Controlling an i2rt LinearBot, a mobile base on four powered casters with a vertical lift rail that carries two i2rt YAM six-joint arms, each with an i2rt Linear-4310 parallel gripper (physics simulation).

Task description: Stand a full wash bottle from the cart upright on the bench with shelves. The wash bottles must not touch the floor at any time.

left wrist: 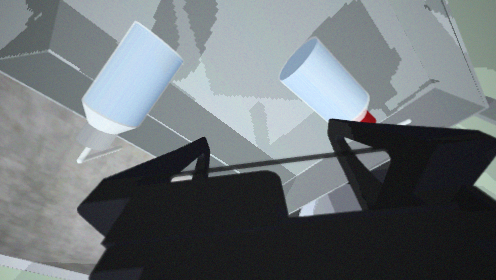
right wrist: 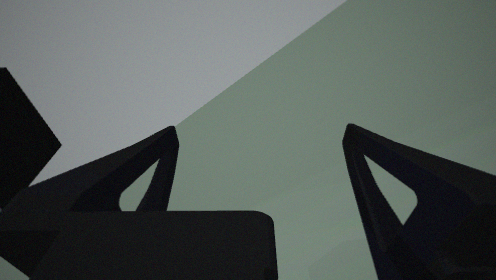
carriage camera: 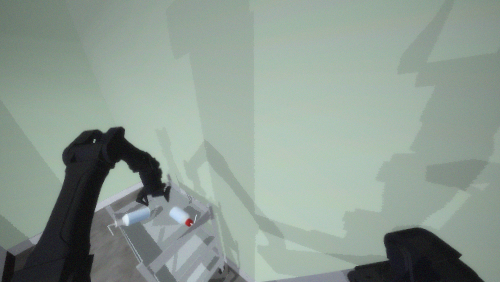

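A wash bottle with a red cap lies on its side in the tray of the cart. A second wash bottle with a pale grey cap lies with its neck and nozzle out over the cart's rim. Both bodies look pale blue; how full they are I cannot tell. My left gripper is open and empty above the tray. In the left wrist view its right finger overlaps the red-capped bottle's neck. My right gripper is open and empty, away from the bottles. The bench with shelves does not show.
The grey-brown floor lies beside the cart. A pale green wall rises close behind the cart. My right arm is at the lower right of the carriage view.
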